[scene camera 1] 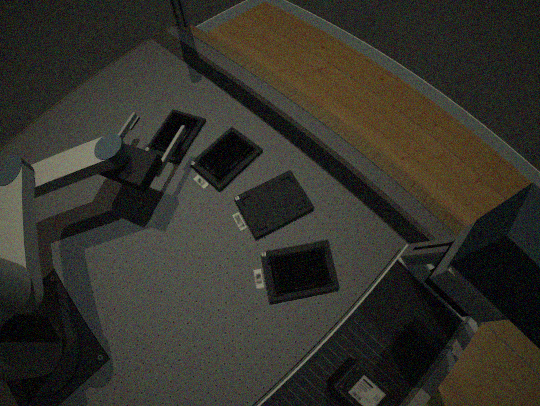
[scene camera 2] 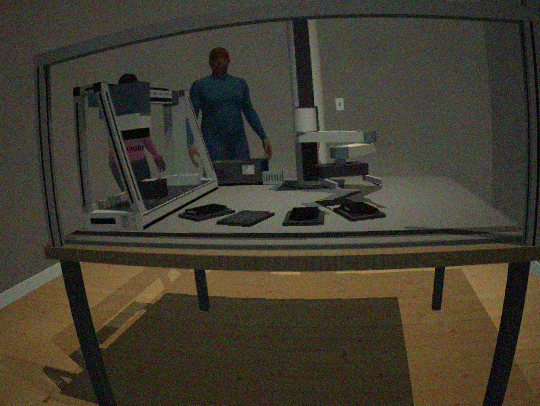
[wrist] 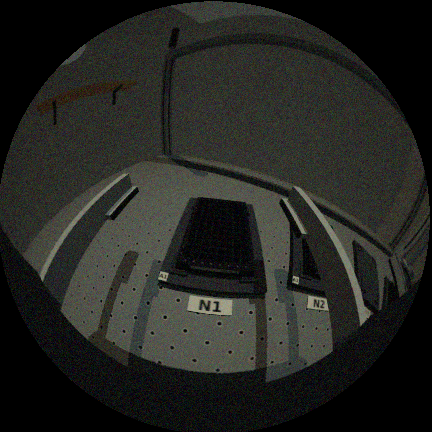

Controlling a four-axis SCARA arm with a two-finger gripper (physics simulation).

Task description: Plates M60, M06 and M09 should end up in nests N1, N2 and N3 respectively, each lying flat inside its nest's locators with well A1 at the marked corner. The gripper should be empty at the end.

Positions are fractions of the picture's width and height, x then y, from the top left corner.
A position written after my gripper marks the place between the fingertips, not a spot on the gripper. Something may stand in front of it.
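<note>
My gripper (wrist: 0.48,0.42) is visible. I see an out nest (scene camera 1: 0.51,0.50), which the wrist view also shows: the out nest (wrist: 0.84,0.62). A nest N1 (wrist: 0.45,0.65) and a nest N2 (wrist: 0.73,0.66) are visible. I see a dark plate (scene camera 1: 0.30,0.35), a dark plate (scene camera 1: 0.43,0.37) and a dark plate (scene camera 1: 0.56,0.66), and also a dark case (scene camera 2: 0.43,0.41).
</note>
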